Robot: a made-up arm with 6 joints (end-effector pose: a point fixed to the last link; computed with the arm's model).
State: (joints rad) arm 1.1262 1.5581 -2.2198 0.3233 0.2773 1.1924
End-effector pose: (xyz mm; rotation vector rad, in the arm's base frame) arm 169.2 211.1 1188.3 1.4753 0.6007 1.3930
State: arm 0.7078 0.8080 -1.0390 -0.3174 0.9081 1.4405
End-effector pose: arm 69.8 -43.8 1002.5 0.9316 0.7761 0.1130
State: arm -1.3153 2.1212 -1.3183 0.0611 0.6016 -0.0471
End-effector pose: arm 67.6 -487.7 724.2 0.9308 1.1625 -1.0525
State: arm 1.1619 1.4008 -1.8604 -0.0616 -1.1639 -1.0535
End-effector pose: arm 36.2 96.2 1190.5 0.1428 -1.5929 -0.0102
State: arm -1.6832 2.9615 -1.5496 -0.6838 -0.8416 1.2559
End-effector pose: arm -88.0 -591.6 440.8 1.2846 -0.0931 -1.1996
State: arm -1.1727 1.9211 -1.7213 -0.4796 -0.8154 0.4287
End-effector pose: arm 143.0 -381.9 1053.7 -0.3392 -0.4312 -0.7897
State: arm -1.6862 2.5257 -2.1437 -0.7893 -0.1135 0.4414
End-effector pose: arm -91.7 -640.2 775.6 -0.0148 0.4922 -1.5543
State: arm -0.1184 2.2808 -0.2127 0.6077 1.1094 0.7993
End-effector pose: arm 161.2 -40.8 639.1 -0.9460 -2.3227 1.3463
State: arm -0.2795 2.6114 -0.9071 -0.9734 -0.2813 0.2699
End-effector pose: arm 447.7 -96.3 490.4 -0.2216 1.4190 0.4292
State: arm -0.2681 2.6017 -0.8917 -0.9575 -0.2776 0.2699
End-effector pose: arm 446.5 -91.8 493.4 -0.2181 1.4280 0.4259
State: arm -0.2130 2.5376 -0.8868 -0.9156 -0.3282 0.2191
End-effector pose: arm 458.5 -66.6 526.7 -0.2754 1.3183 0.4626
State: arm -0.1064 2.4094 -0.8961 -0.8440 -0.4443 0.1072
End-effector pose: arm 474.6 -13.9 598.8 -0.3993 1.0531 0.5434
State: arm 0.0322 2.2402 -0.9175 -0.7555 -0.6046 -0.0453
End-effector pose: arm 470.2 55.9 698.8 -0.5484 0.6621 0.6357
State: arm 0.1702 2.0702 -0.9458 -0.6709 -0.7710 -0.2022
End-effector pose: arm 434.9 117.9 799.3 -0.6650 0.2322 0.6936
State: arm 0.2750 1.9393 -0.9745 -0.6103 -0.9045 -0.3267
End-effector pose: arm 388.3 153.9 873.7 -0.7232 -0.1231 0.7024
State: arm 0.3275 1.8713 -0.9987 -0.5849 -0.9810 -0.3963
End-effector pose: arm 358.1 166.8 911.9 -0.7440 -0.3276 0.6895
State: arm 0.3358 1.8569 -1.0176 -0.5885 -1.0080 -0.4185
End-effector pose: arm 350.8 168.7 922.7 -0.7558 -0.3989 0.6814
